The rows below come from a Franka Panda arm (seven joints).
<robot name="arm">
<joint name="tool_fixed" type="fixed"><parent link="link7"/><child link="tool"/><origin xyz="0 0 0.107" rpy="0 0 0"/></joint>
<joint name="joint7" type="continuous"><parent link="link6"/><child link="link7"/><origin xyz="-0.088 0 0" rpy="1.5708 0 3.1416"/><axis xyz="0 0 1"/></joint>
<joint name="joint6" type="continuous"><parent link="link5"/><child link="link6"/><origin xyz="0 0 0" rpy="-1.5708 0 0"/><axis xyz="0 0 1"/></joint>
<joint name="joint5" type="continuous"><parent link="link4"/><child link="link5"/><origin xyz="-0.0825 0.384 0" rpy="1.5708 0 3.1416"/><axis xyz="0 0 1"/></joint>
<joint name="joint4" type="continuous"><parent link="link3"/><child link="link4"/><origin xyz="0.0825 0 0" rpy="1.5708 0 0"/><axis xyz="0 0 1"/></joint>
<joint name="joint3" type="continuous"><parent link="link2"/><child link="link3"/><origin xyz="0 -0.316 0" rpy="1.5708 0 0"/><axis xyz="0 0 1"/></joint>
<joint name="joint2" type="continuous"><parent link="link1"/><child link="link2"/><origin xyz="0 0 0" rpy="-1.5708 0 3.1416"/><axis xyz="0 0 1"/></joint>
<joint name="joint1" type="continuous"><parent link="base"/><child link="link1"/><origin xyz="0 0 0.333" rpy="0 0 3.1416"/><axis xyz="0 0 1"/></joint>
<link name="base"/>
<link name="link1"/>
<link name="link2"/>
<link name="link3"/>
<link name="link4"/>
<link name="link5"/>
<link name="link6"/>
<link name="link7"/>
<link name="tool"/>
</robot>
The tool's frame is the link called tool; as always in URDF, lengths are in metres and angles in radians. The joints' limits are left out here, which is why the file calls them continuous.
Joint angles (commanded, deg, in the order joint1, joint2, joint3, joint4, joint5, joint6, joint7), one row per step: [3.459 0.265 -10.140 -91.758 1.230 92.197 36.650]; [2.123 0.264 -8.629 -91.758 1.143 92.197 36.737]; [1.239 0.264 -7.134 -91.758 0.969 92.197 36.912]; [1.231 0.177 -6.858 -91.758 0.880 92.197 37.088]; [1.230 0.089 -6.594 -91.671 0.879 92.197 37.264]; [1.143 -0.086 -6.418 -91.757 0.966 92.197 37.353]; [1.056 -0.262 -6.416 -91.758 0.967 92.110 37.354]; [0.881 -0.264 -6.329 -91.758 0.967 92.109 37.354]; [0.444 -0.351 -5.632 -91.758 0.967 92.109 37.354]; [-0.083 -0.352 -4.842 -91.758 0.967 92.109 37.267]
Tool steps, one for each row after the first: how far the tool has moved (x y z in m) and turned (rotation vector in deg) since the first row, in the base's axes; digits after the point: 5 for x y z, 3 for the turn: [0.00017 0.00151 0.00000 -0.079 0.011 0.091]; [0.00076 0.00709 -0.00002 -0.244 0.033 0.533]; [0.00057 0.00952 0.00082 -0.329 -0.042 0.628]; [0.00043 0.01205 0.00239 -0.335 -0.214 0.715]; [-0.00038 0.01305 0.00337 -0.237 -0.311 0.712]; [-0.00148 0.01223 0.00493 -0.225 -0.399 0.627]; [-0.00157 0.01139 0.00495 -0.226 -0.400 0.539]; [-0.00178 0.01391 0.00579 -0.228 -0.488 0.799]; [-0.00156 0.01648 0.00581 -0.233 -0.491 1.149]
